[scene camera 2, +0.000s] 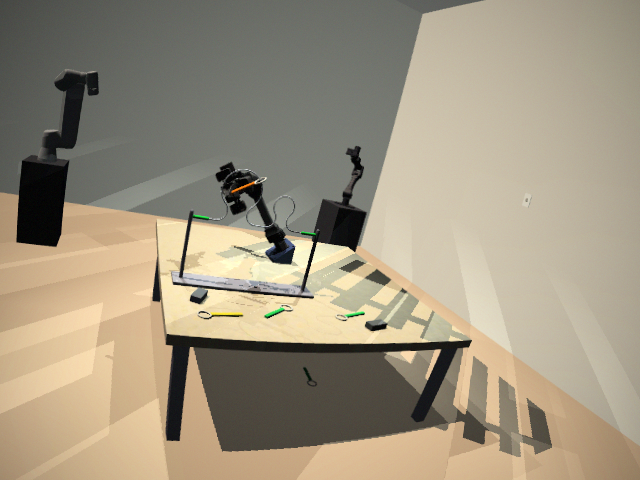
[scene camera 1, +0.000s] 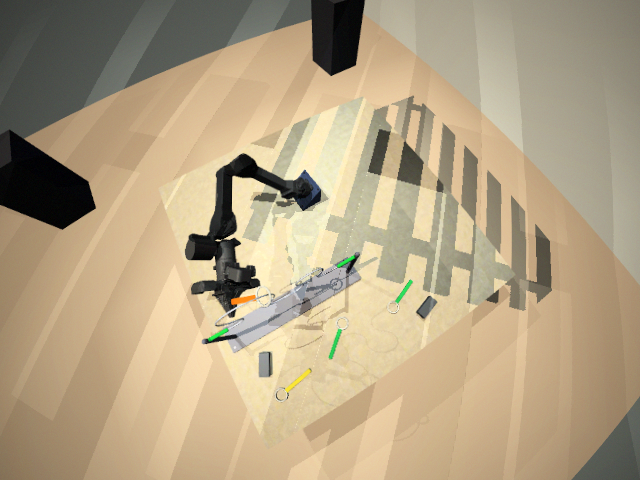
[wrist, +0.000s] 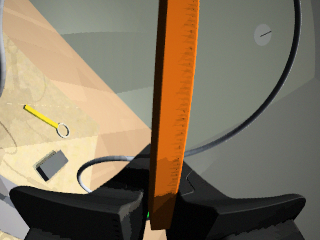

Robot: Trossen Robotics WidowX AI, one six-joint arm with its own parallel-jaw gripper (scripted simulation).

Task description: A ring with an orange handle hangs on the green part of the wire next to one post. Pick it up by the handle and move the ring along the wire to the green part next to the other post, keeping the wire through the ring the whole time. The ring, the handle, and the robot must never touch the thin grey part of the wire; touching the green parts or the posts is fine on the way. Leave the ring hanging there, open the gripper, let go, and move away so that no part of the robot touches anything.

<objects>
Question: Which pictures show my gripper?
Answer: Scene camera 2, scene camera 1 and the wrist view: all of them.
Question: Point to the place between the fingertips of my gripper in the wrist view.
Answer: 157, 150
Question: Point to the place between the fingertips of my gripper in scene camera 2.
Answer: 227, 196
</objects>
